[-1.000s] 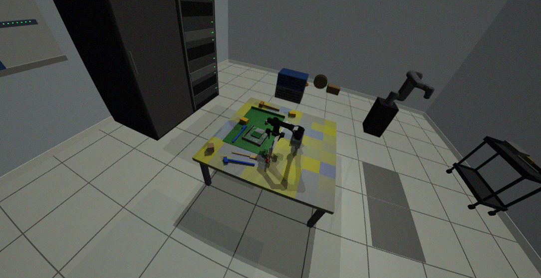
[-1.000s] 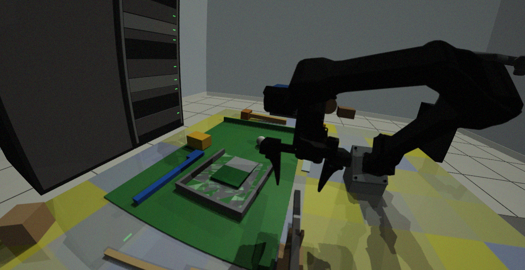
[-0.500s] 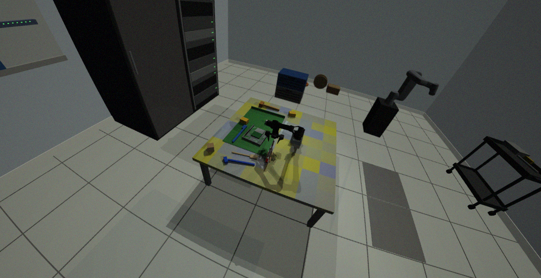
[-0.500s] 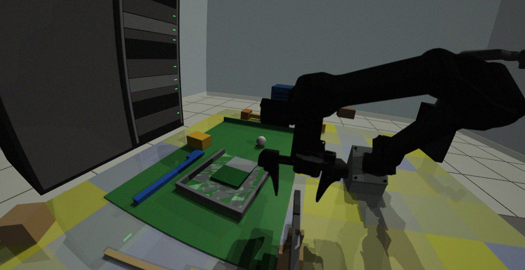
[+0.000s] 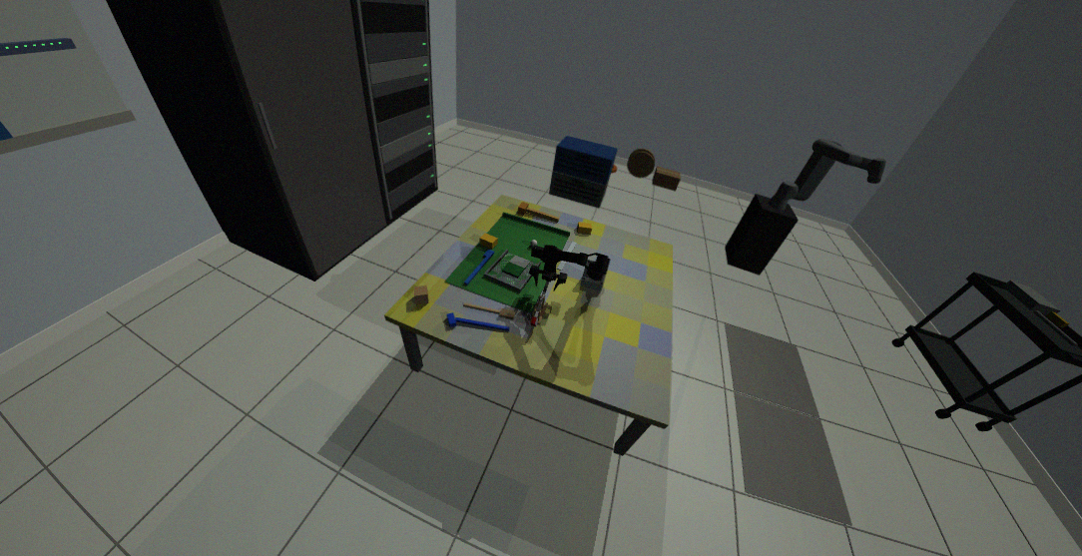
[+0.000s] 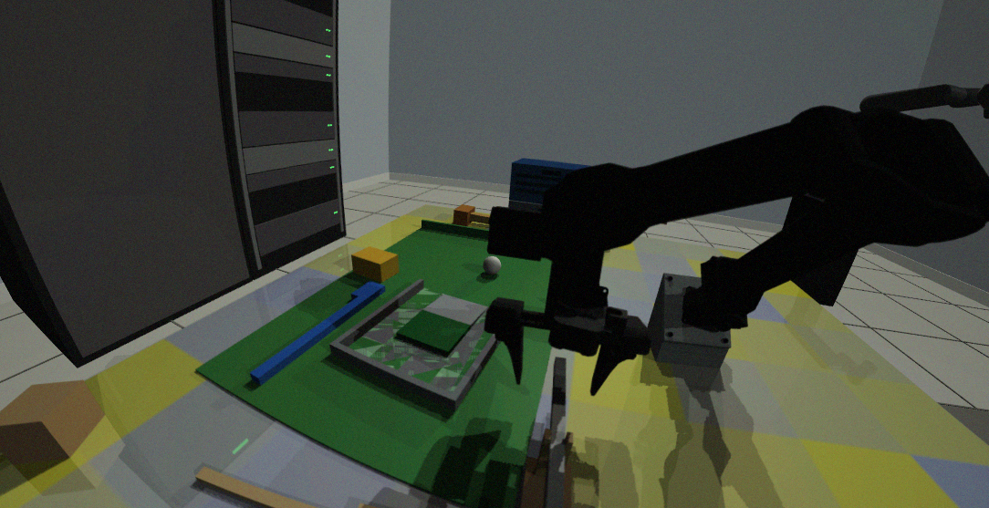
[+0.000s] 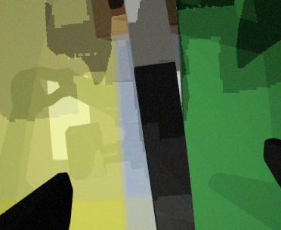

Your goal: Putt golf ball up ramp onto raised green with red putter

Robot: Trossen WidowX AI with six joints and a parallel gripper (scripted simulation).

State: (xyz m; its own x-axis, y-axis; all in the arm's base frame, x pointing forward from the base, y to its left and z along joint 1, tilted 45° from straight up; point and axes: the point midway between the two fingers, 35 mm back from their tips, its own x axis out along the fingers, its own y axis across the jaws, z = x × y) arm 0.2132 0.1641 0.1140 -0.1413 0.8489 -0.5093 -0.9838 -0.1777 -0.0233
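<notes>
My gripper tip is 2 cm past the red putter, 11 cm to the right of it and 1 cm below it. Round my gripper tip: tan block 52 cm ahead, 32 cm to the left, 2 cm below; then white golf ball 21 cm ahead, 35 cm to the right, 2 cm below.
</notes>
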